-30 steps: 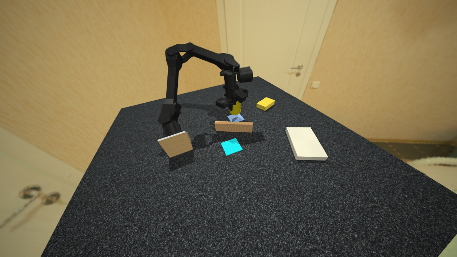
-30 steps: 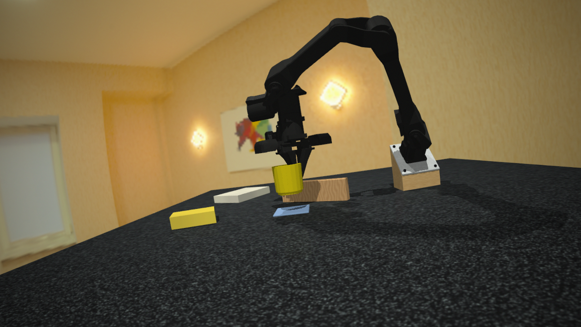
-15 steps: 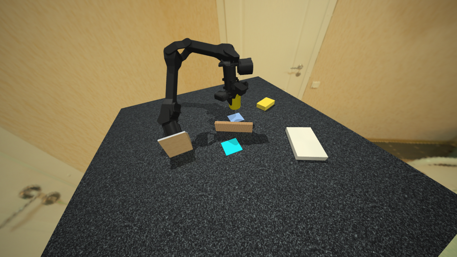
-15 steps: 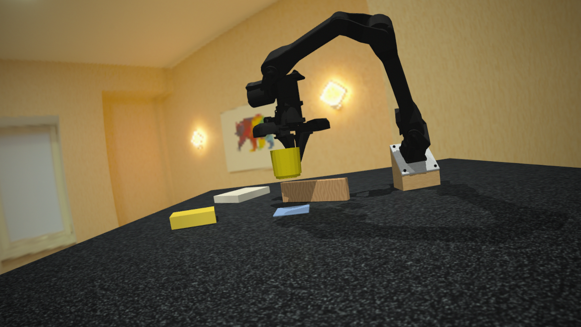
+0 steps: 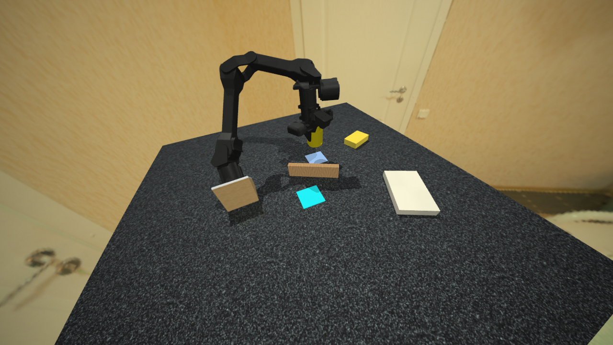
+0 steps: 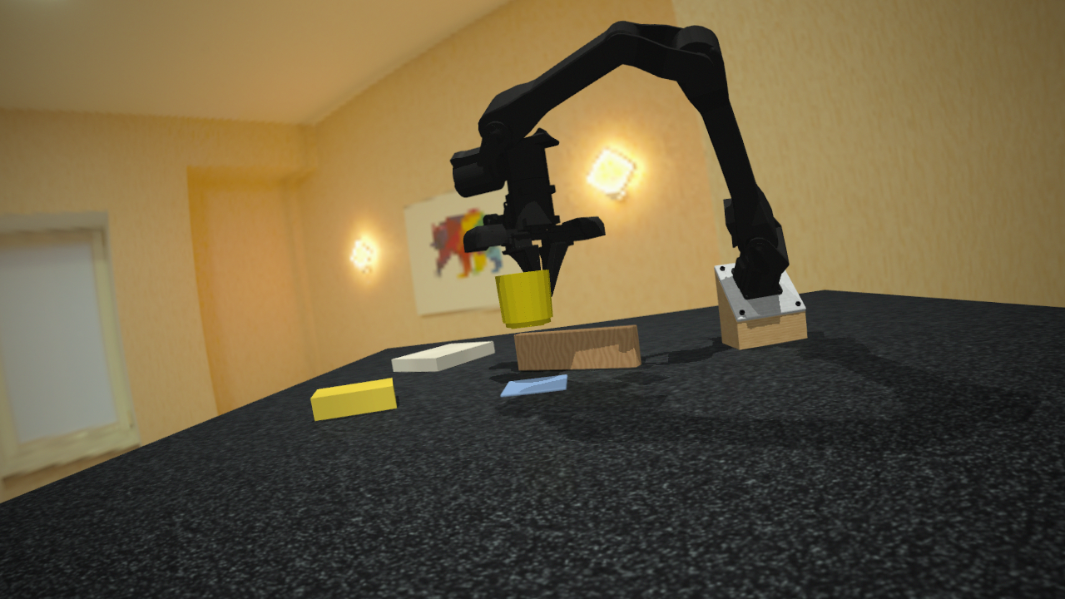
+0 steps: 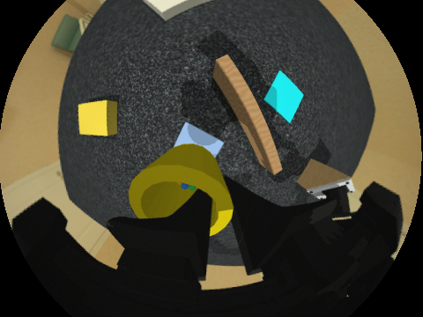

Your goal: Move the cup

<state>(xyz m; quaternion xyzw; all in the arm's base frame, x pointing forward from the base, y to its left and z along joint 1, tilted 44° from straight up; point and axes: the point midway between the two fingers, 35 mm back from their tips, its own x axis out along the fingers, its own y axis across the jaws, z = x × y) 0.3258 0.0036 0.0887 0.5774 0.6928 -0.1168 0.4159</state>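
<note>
Right now my gripper tip is 18 cm to the left of the cyan pad, 12 cm above it and 9 cm past it. From my gripper tip the other things lie so: light blue pad (12 cm below, 3 cm ahead, 1 cm to the left); then yellow cup (2 cm ahead, 1 cm to the left); then blue marble (3 cm to the left, 2 cm below, 2 cm ahead).
</note>
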